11 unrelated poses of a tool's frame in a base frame.
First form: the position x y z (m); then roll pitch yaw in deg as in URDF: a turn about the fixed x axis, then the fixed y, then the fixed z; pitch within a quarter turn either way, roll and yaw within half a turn.
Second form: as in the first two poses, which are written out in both.
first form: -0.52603 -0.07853 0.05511 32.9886 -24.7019 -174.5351
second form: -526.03 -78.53 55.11 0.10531 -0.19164 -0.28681 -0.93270
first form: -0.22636 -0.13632 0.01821 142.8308 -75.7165 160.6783
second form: -226.36 -136.32 18.21 0.53123 -0.31841 -0.70492 -0.34568
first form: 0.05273 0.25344 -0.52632 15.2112 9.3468 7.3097
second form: 52.73 253.44 -526.32 0.98659 0.12650 0.08900 0.05221
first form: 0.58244 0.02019 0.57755 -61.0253 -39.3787 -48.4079
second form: 582.44 20.19 577.55 0.66971 -0.55502 -0.06876 -0.48858
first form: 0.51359 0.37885 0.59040 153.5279 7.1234 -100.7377
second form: 513.59 378.85 590.40 0.09919 0.63065 -0.73919 -0.21457
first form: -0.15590 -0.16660 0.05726 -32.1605 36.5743 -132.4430
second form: -155.90 -166.60 57.26 0.44739 0.16987 0.36224 -0.79986
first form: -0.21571 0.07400 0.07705 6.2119 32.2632 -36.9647
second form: -215.71 74.00 77.05 0.90497 0.13732 0.24663 -0.31836
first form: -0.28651 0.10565 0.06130 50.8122 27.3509 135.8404
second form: -286.51 105.65 61.30 0.42391 -0.04120 0.46657 0.77519
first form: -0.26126 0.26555 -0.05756 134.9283 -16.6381 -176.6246
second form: -261.26 265.55 -57.56 0.14475 -0.02851 -0.91516 -0.37513
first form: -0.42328 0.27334 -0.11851 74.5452 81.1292 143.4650
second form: -423.28 273.34 -118.51 0.56347 -0.34720 0.59909 0.45061
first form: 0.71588 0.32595 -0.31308 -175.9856 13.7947 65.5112
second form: 715.88 325.95 -313.08 0.03569 0.83666 0.53327 -0.11975
